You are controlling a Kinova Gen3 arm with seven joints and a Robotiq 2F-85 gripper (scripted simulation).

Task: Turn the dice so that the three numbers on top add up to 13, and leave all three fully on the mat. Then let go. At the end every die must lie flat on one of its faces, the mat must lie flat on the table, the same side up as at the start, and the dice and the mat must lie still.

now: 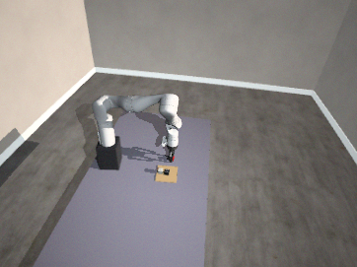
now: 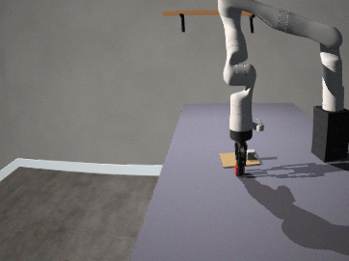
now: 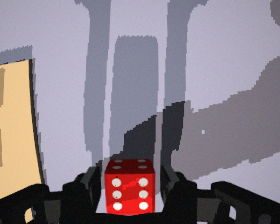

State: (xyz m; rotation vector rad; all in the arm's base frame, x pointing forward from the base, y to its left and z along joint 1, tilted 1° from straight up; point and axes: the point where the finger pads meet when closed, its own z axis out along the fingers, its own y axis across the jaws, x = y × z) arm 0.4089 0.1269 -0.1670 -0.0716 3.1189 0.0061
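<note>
My gripper is now right at the red die. Round my hand: black die: 14 cm to the right, 1 cm behind; then tan mat: 14 cm to the right, 2 cm below, 1 cm behind; then white die: 14 cm to the right, 5 cm behind.
</note>
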